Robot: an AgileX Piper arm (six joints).
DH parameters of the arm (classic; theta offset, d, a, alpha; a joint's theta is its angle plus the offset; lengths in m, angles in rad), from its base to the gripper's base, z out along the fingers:
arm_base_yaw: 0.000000 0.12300 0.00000 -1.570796
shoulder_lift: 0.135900 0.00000 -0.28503 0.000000
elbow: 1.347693 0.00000 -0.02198 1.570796
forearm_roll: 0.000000 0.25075 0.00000 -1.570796
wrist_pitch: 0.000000 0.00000 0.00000 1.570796
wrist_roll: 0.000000 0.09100 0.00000 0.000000
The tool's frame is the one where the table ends.
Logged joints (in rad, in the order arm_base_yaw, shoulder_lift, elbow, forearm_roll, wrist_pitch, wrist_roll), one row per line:
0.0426 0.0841 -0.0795 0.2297 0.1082 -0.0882
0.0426 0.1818 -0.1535 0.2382 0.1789 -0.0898
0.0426 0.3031 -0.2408 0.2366 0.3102 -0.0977
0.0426 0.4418 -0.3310 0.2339 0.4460 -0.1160
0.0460 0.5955 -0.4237 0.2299 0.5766 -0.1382
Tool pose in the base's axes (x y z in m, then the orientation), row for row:
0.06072 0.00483 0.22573 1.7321 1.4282 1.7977
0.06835 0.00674 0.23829 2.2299 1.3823 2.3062
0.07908 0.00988 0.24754 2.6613 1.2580 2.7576
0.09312 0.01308 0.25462 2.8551 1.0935 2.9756
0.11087 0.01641 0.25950 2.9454 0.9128 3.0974
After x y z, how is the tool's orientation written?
As angles about the fixed x, y, z axes (roll, pitch, yaw), in radians.
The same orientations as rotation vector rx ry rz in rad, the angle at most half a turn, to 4 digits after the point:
0.0587 1.5949 0.1619
0.0547 1.6880 0.1761
0.0290 1.8510 0.1851
-0.0093 2.0323 0.1888
-0.0581 2.2202 0.1942

